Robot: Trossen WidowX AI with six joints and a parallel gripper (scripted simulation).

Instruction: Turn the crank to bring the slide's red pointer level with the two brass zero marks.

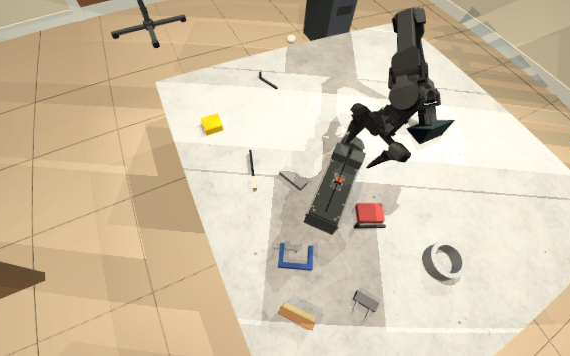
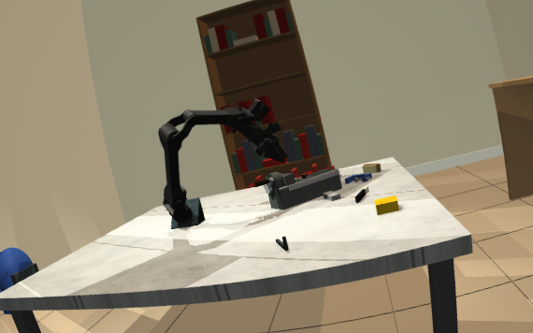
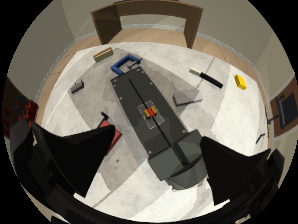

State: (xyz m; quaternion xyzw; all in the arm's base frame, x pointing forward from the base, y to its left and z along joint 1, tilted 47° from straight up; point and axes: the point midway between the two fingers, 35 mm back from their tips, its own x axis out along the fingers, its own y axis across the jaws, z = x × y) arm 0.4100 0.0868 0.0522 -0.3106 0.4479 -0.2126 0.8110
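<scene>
Now: gripper tip 11 cm to the left of the crank handle, 9 cm past it and 5 cm above it. The rest, counted from my gripper tip: grey block (15 cm below, 13 cm ahead, 9 cm to the right); red pointer (7 cm below, 5 cm ahead, 1 cm to the left); red block (14 cm below, 13 cm to the left).
</scene>
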